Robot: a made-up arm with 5 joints. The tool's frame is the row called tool. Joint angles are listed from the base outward. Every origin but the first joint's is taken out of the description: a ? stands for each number. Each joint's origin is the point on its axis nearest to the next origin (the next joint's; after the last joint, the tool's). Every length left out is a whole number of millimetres.
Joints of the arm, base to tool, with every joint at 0 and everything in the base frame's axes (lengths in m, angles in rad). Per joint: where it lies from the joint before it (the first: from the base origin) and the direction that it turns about. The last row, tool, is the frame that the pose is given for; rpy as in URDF.
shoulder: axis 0 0 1 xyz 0.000 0.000 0.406
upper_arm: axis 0 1 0 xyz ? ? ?
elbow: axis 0 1 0 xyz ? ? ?
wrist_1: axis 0 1 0 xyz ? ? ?
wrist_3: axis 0 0 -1 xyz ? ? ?
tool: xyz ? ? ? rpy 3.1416 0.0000 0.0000
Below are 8 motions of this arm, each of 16 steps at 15 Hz.
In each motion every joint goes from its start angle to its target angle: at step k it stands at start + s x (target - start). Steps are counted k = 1, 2, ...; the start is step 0. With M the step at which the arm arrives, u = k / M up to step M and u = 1 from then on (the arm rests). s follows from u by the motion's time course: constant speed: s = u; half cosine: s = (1 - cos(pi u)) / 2; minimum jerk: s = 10 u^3 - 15 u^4 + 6 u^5.
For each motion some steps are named. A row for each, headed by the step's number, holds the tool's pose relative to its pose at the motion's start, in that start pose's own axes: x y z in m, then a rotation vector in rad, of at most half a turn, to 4 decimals.
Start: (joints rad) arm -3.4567 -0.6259 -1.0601 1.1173 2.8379
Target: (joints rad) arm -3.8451 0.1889 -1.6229 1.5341 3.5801
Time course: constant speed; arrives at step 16
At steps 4, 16:
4: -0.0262 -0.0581 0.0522 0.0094 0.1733 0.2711
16: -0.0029 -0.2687 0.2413 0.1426 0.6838 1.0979

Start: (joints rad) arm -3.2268 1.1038 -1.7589 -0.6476 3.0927
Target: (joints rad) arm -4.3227 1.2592 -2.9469 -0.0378 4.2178
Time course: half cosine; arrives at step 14
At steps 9, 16:
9: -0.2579 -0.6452 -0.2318 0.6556 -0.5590 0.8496
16: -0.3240 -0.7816 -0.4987 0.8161 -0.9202 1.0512

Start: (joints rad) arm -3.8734 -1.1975 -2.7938 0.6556 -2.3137
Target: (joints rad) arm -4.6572 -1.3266 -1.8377 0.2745 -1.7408
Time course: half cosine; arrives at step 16
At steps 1, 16:
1: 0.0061 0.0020 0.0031 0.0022 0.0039 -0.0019
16: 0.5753 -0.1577 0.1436 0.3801 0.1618 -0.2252

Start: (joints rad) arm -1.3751 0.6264 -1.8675 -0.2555 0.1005
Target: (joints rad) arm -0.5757 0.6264 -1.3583 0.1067 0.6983
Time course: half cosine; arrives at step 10
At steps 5, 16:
5: -0.1948 -0.2908 -0.0689 0.2677 -0.5123 0.1746
16: -0.3810 -0.4876 -0.2796 0.3402 -1.0312 0.1355

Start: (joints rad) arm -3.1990 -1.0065 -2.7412 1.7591 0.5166
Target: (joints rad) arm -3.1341 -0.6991 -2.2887 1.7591 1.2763
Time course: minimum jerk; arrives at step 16
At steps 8, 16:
8: 0.0341 -0.0058 0.2512 -0.2238 -0.3115 0.3826
16: -0.0129 0.0163 0.4957 -0.5649 -0.5386 0.7243

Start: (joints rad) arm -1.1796 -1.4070 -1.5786 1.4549 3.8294
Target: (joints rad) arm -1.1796 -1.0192 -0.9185 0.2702 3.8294
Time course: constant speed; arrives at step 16
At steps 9, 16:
9: -0.0094 0.0077 0.3199 -0.0489 -0.0595 0.0000
16: 0.0724 -0.0595 0.5260 -0.0868 -0.1057 0.0000

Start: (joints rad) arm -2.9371 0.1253 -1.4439 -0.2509 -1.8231
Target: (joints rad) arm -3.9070 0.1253 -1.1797 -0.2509 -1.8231
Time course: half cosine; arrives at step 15
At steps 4, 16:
4: -0.0985 -0.0515 -0.0078 0.0823 -0.1445 0.0037
16: -0.4930 -0.2847 -0.3004 0.4760 -0.8727 0.1294

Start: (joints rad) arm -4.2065 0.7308 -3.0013 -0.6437 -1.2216
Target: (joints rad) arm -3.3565 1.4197 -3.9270 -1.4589 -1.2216
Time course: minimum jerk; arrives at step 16
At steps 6, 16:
6: 0.1194 -0.0251 -0.0496 -0.2642 0.1168 0.2339
16: 0.3815 0.0566 -0.2569 -1.0155 0.0916 0.8491

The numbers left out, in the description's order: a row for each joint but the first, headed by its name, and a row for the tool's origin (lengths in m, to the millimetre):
upper_arm: 0.000 0.000 0.000
elbow: 0.059 0.000 0.316
wrist_1: 0.114 0.000 -0.505
wrist_3: 0.048 0.000 -0.061
tool: 0.000 0.000 0.000

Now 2 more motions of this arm.
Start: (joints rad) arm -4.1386 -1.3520 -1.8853 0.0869 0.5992
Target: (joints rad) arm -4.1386 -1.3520 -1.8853 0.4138 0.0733
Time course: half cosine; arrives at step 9
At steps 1, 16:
1: -0.0005 0.0003 0.0005 -0.0055 -0.0082 -0.0159
16: -0.0183 0.0125 0.0122 -0.1091 -0.3122 -0.5212

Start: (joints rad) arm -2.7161 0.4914 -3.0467 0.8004 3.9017
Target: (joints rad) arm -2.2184 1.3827 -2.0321 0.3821 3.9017
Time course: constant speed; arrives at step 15
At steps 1, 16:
1: 0.0544 -0.0281 0.0700 0.0445 0.0945 0.0045
16: 1.1240 -0.5548 0.0301 0.6668 1.3727 -0.2898

